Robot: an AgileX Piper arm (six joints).
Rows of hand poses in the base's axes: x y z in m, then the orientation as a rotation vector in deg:
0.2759 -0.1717 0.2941 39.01 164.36 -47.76
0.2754 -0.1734 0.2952 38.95 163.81 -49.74
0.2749 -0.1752 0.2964 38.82 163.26 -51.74
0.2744 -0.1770 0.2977 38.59 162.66 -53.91
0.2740 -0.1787 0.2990 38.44 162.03 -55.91
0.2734 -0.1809 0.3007 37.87 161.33 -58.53
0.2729 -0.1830 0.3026 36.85 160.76 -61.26
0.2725 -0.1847 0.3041 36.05 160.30 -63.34
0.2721 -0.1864 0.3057 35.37 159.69 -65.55
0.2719 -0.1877 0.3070 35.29 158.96 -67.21
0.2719 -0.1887 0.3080 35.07 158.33 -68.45
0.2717 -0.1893 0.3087 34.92 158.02 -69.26
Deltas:
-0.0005 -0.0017 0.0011 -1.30 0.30 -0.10
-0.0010 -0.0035 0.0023 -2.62 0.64 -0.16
-0.0015 -0.0053 0.0036 -4.04 1.02 -0.17
-0.0019 -0.0070 0.0049 -5.38 1.33 -0.23
-0.0025 -0.0092 0.0066 -7.09 1.87 -0.07
-0.0030 -0.0113 0.0085 -8.84 2.60 0.35
-0.0034 -0.0130 0.0100 -10.17 3.17 0.68
-0.0038 -0.0147 0.0116 -11.61 3.70 0.92
-0.0040 -0.0160 0.0129 -12.78 3.89 0.83
-0.0040 -0.0170 0.0139 -13.69 3.98 0.88
-0.0042 -0.0176 0.0146 -14.25 4.12 0.90

